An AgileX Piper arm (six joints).
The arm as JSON. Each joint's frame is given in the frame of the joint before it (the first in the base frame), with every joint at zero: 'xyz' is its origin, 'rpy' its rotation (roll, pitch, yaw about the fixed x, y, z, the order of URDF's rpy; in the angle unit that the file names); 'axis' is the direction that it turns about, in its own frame. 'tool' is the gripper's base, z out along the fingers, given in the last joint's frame.
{
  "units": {
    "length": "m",
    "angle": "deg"
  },
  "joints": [
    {
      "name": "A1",
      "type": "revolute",
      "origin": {
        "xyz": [
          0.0,
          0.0,
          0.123
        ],
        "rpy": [
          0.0,
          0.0,
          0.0
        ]
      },
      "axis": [
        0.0,
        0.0,
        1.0
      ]
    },
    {
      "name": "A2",
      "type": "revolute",
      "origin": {
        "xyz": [
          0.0,
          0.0,
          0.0
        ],
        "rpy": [
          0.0,
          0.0,
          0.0
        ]
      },
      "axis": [
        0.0,
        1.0,
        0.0
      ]
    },
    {
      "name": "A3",
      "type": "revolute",
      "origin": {
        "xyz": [
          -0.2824,
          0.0,
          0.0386
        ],
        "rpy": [
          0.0,
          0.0,
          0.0
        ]
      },
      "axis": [
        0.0,
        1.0,
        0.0
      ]
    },
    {
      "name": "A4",
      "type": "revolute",
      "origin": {
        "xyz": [
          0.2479,
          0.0,
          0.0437
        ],
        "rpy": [
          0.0,
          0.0,
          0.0
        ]
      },
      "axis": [
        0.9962,
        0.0,
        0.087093
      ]
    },
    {
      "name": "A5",
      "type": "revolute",
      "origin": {
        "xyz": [
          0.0,
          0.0,
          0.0
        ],
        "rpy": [
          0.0,
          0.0,
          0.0
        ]
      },
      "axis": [
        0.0,
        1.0,
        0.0
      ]
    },
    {
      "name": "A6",
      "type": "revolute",
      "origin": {
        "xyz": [
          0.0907,
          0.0,
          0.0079
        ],
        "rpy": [
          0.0,
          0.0,
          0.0
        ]
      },
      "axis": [
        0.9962,
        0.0,
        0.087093
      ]
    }
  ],
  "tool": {
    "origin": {
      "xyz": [
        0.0,
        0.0,
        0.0
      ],
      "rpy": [
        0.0,
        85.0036,
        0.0
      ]
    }
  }
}
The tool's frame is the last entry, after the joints.
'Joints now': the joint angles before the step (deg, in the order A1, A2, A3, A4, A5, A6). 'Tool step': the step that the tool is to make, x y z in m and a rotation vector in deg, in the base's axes. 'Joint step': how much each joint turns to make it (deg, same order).
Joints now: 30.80, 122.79, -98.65, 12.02, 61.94, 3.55
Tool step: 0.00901, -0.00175, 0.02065, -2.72, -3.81, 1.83
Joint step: 0.00, 0.00, -4.92, -4.63, 3.08, 0.00
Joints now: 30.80, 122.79, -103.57, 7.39, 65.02, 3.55
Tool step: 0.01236, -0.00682, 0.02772, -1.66, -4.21, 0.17
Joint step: -0.88, 0.00, -6.25, -3.69, 3.47, -0.01
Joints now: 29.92, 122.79, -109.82, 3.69, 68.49, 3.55
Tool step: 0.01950, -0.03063, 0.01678, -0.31, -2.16, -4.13
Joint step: -4.28, -0.10, -3.51, -1.32, 1.84, 0.10
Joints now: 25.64, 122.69, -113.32, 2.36, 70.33, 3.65
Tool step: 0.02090, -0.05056, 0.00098, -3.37, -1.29, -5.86
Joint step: -6.14, -0.01, -0.23, -3.61, 0.34, 0.00
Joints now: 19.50, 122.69, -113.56, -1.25, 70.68, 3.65
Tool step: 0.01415, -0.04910, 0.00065, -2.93, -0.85, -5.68
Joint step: -5.78, 0.00, -0.09, -3.09, 0.12, 0.11
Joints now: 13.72, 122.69, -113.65, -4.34, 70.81, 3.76
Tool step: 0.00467, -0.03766, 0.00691, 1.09, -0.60, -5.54
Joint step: -4.87, -0.88, 0.00, 0.78, 0.12, 0.64
